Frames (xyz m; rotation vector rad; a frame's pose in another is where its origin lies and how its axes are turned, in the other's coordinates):
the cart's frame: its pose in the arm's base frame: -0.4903 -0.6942 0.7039 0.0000 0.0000 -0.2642
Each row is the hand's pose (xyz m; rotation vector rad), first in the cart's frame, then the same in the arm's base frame.
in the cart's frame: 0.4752 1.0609 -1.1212 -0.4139 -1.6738 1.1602
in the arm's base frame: 0.2455 0.2058 -0.4173 -0.6151 -1.5649 0.9645
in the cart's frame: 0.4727 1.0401 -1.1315 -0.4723 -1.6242 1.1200
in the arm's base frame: 0.2376 0.1864 -0.4276 -0.6659 -1.5110 0.9216
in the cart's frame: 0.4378 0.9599 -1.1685 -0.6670 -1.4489 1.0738
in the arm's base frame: 0.1830 0.1181 -0.4646 -0.8329 -1.3181 0.8677
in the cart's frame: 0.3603 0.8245 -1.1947 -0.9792 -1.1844 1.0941
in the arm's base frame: 0.0728 0.0076 -0.4908 -1.1010 -1.0213 0.8837
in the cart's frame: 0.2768 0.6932 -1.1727 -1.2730 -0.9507 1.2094
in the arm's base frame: -0.0421 -0.0973 -0.4688 -1.3515 -0.7549 1.0030
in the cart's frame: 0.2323 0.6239 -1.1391 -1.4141 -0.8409 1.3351
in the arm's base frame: -0.1031 -0.1526 -0.4352 -1.4689 -0.6286 1.1332
